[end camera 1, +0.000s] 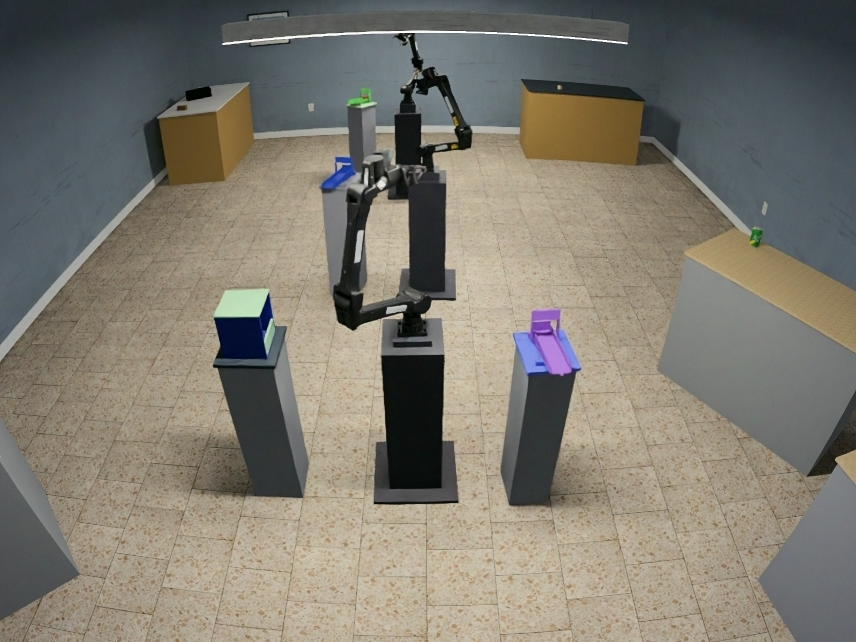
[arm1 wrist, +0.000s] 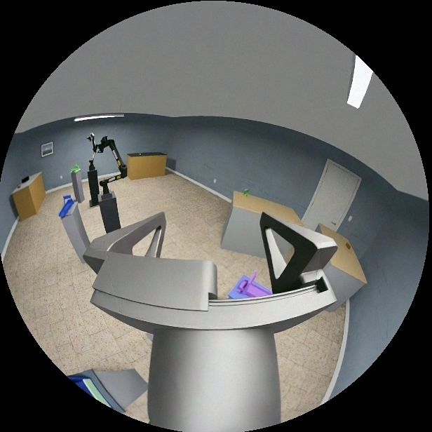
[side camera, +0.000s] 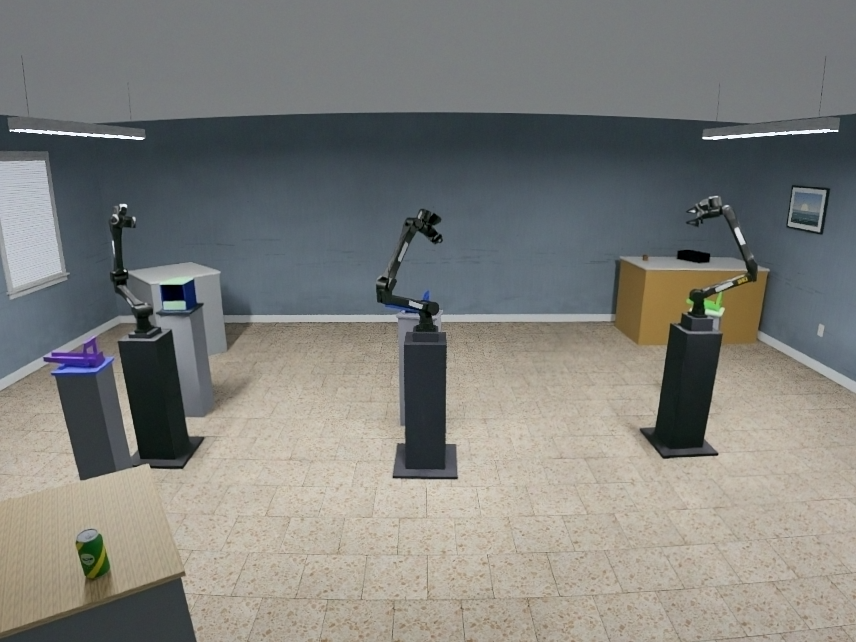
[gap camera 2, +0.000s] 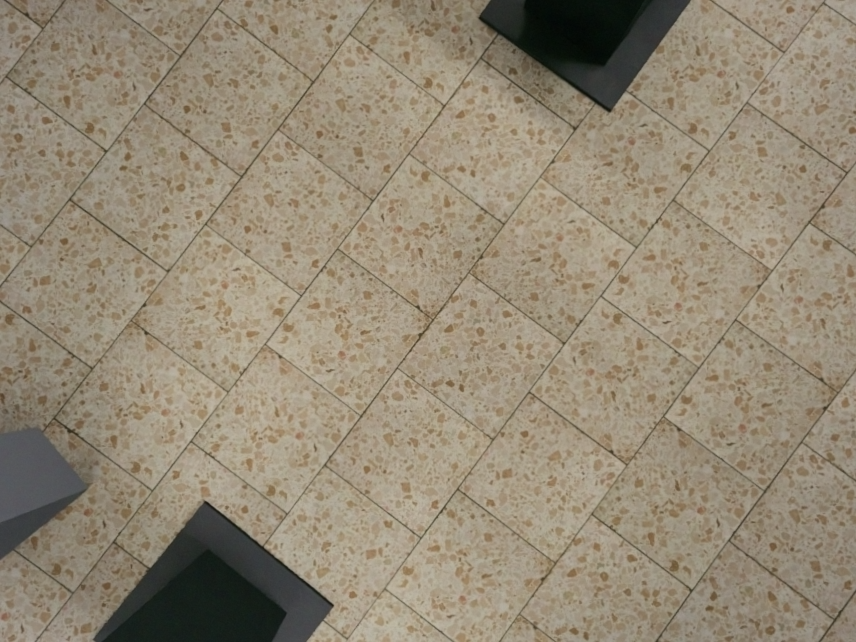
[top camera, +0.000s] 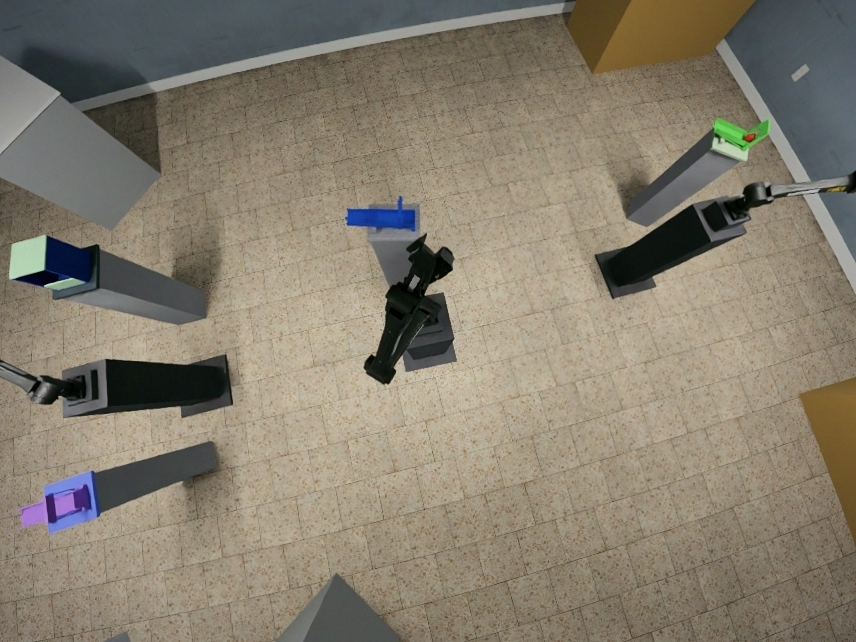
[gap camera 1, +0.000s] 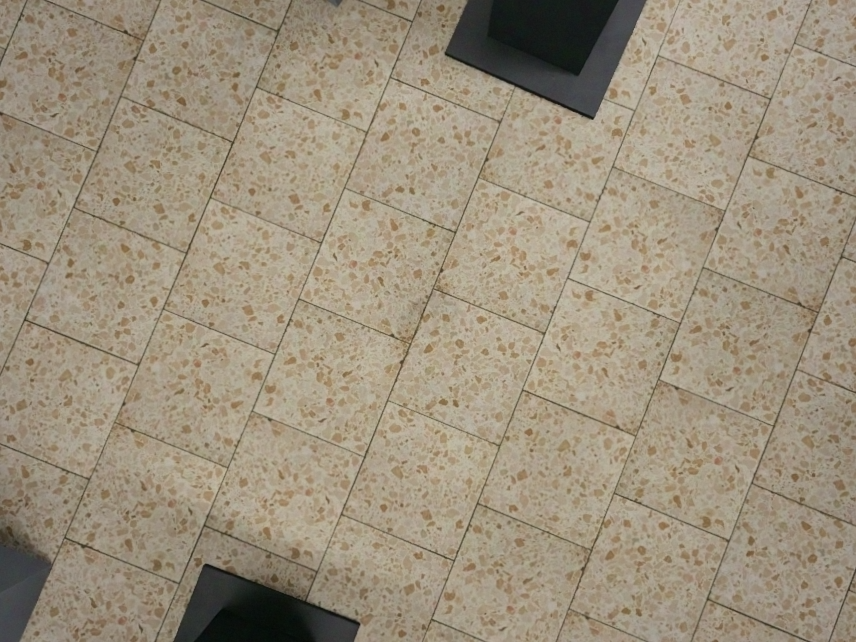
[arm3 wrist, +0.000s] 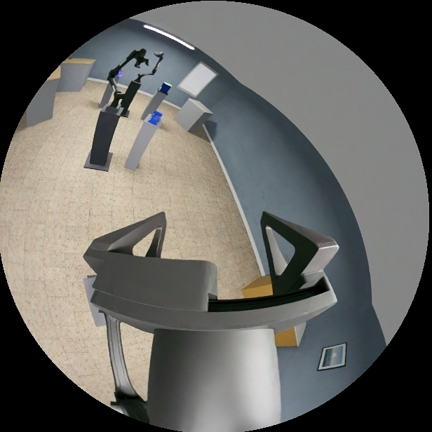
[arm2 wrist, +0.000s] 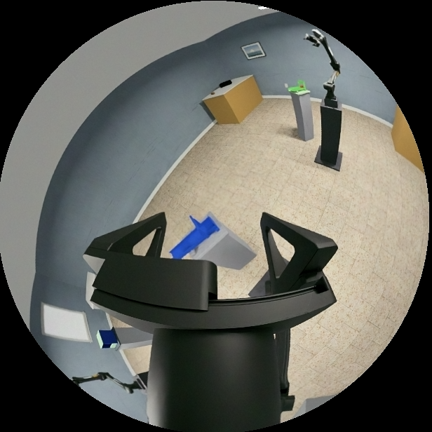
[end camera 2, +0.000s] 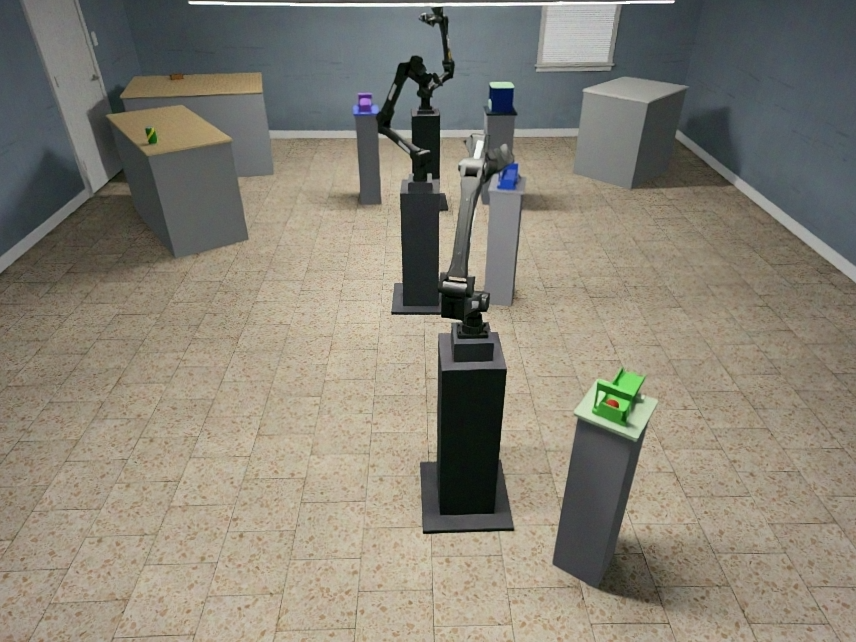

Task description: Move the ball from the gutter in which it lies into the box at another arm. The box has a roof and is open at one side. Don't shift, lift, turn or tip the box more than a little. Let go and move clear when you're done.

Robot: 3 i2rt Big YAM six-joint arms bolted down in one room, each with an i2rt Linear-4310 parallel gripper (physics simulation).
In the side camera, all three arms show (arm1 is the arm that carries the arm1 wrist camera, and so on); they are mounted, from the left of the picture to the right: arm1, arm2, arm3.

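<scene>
The red ball (end camera 2: 612,404) (top camera: 749,137) lies in the green gutter (end camera 2: 629,382) (top camera: 728,129) on a pedestal beside the right-hand arm of the side camera, arm3. The box (end camera 1: 238,336) (side camera: 188,293) (top camera: 67,261), dark blue with a pale green roof, stands upright on a pedestal near arm1; its open side, with a low pale sill, faces the side camera. The arm1 gripper (arm1 wrist: 213,216), arm2 gripper (arm2 wrist: 213,216) and arm3 gripper (arm3 wrist: 213,216) are all open and empty, raised high, away from ball and box.
A blue gutter (arm2 wrist: 200,235) (top camera: 366,217) is on a pedestal beside arm2. A purple gutter (end camera 1: 552,351) (side camera: 72,358) is on a pedestal beside arm1, across from the box. Cabinets stand around the walls; one carries a green can (side camera: 92,554). Lamps hang overhead.
</scene>
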